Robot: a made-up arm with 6 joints. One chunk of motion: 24 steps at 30 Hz.
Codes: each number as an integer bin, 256 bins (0 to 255) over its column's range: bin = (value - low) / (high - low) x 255, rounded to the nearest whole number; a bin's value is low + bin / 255 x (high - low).
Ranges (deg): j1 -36..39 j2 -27..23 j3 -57..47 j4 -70..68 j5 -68..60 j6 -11..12
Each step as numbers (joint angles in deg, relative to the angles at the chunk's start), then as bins.
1 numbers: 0.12 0.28 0.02 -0.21 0.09 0.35
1 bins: 123 139 140 129 136 126
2 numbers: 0.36 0.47 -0.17 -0.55 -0.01 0.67
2 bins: 124 140 139 128 135 129
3 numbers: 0.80 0.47 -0.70 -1.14 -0.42 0.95
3 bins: 125 140 138 127 135 132
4 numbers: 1.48 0.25 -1.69 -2.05 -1.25 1.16
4 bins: 127 139 136 126 133 135
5 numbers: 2.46 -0.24 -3.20 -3.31 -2.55 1.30
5 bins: 131 136 132 123 130 136
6 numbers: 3.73 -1.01 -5.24 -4.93 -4.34 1.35
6 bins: 135 133 127 120 127 137
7 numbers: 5.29 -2.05 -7.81 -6.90 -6.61 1.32
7 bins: 140 127 121 117 122 137
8 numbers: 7.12 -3.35 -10.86 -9.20 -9.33 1.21
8 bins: 147 121 113 112 117 135
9 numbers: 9.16 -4.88 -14.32 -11.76 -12.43 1.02
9 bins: 154 113 105 108 111 133
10 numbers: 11.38 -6.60 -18.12 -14.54 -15.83 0.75
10 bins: 161 104 95 102 104 130
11 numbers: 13.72 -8.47 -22.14 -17.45 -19.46 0.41
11 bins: 169 95 85 97 97 127
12 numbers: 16.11 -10.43 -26.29 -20.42 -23.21 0.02
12 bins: 177 85 75 92 89 122
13 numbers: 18.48 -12.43 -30.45 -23.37 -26.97 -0.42
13 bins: 185 74 65 86 82 117
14 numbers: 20.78 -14.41 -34.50 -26.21 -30.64 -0.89
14 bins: 193 64 55 81 74 112
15 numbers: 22.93 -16.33 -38.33 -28.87 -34.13 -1.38
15 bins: 200 54 46 76 67 107
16 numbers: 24.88 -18.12 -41.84 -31.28 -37.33 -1.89
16 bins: 207 45 37 72 61 101
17 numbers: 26.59 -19.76 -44.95 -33.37 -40.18 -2.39
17 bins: 213 37 30 68 55 95
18 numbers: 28.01 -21.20 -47.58 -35.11 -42.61 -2.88
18 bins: 218 30 23 64 51 90
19 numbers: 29.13 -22.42 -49.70 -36.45 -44.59 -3.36
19 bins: 221 23 18 62 47 85
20 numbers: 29.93 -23.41 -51.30 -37.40 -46.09 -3.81
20 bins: 224 18 14 60 44 80
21 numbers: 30.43 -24.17 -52.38 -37.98 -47.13 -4.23
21 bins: 226 14 11 59 42 75
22 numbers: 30.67 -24.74 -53.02 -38.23 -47.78 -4.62
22 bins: 227 12 10 59 40 71
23 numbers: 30.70 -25.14 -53.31 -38.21 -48.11 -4.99
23 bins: 227 9 9 59 40 67
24 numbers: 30.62 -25.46 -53.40 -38.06 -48.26 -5.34
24 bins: 227 8 9 59 39 63
